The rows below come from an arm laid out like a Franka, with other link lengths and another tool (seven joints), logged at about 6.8 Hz.
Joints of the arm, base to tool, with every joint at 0 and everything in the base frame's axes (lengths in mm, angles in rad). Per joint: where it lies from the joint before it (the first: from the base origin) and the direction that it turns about. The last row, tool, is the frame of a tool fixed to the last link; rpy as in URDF.
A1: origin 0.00 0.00 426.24 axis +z
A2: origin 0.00 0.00 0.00 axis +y
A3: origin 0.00 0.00 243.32 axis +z
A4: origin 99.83 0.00 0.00 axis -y
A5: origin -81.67 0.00 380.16 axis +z
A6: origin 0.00 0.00 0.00 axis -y
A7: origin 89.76 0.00 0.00 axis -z
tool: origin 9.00 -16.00 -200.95 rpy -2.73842 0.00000 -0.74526
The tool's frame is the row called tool.
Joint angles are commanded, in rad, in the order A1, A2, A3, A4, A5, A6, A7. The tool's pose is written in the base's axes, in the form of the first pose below.
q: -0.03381 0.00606 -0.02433 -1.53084 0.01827 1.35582 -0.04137
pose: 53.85, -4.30, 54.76, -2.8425, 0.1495, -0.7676
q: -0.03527 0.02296 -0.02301 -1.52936 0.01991 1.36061 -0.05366
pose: 54.19, -4.27, 53.94, -2.8466, 0.1598, -0.7563
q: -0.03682 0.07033 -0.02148 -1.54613 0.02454 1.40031 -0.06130
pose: 55.29, -4.23, 50.82, -2.8583, 0.1817, -0.7518
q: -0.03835 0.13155 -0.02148 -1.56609 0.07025 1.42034 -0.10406
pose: 55.88, -3.32, 46.60, -2.8525, 0.2620, -0.7155
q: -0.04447 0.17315 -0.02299 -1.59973 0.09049 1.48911 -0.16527
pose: 56.90, -3.36, 43.07, -2.8245, 0.2841, -0.6655
